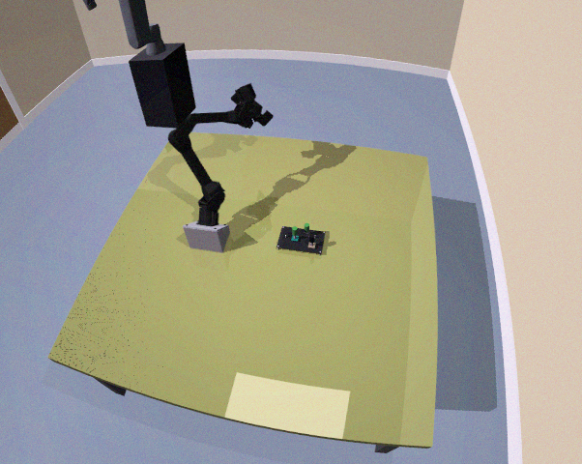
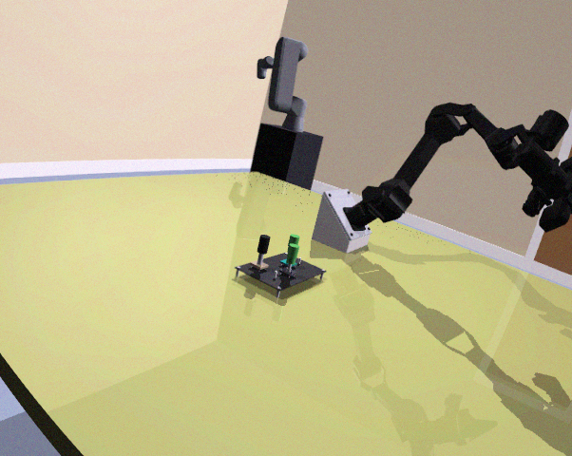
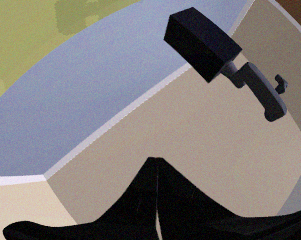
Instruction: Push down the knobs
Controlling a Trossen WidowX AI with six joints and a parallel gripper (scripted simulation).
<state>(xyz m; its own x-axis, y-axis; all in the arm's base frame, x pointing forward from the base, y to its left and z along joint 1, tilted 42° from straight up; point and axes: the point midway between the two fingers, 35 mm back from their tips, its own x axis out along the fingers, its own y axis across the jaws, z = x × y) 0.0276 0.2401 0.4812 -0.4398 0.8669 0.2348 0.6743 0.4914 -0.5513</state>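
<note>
Now: gripper tip 45 cm to the left of the green knob, 35 cm short of it and 20 cm above it.
</note>
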